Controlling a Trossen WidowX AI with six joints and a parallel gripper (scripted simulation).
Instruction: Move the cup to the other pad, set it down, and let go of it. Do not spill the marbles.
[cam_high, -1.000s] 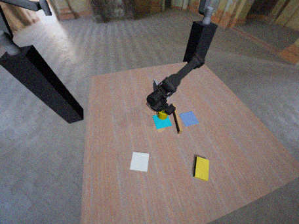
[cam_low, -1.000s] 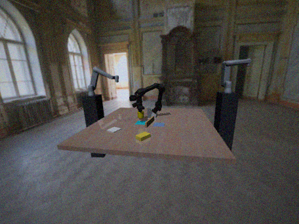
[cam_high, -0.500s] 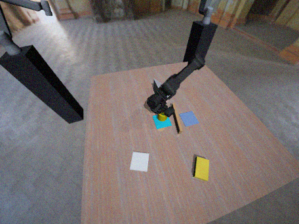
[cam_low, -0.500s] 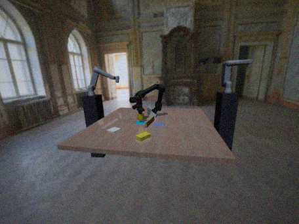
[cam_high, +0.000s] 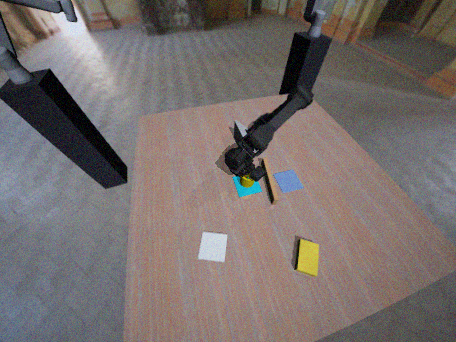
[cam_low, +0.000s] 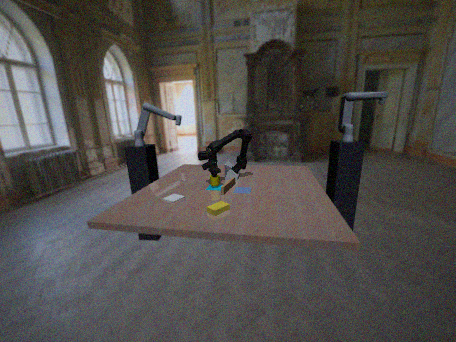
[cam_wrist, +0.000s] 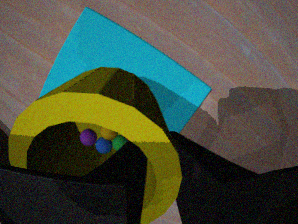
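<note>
Now: gripper tip 6 cm above the cyan pad, 3 cm short of it and 2 cm to the right of it. Round my gripper tip: yellow cup (2 cm ahead, 1 cm to the left); then low wooden bar (12 cm to the left, 5 cm ahead, 4 cm below); then white pad (24 cm ahead, 22 cm to the right, 5 cm below).
</note>
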